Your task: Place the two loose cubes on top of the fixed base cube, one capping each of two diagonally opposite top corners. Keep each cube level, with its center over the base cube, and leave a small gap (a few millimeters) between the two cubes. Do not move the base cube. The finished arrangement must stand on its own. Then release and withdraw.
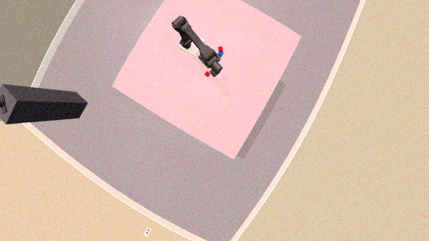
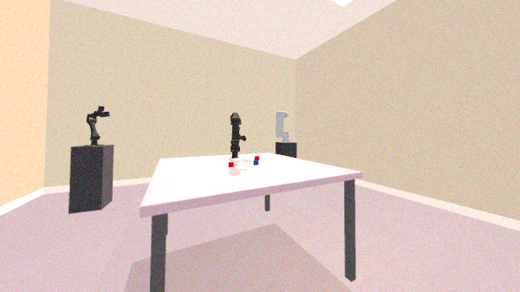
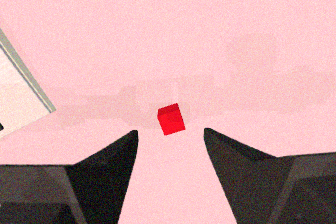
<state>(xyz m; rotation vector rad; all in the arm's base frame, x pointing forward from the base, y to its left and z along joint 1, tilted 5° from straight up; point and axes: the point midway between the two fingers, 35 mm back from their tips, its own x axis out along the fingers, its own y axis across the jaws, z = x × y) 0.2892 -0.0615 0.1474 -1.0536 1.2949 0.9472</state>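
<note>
My gripper tip is 180 mm to the right of the blue cube, 100 mm above it and 20 mm past it.
</note>
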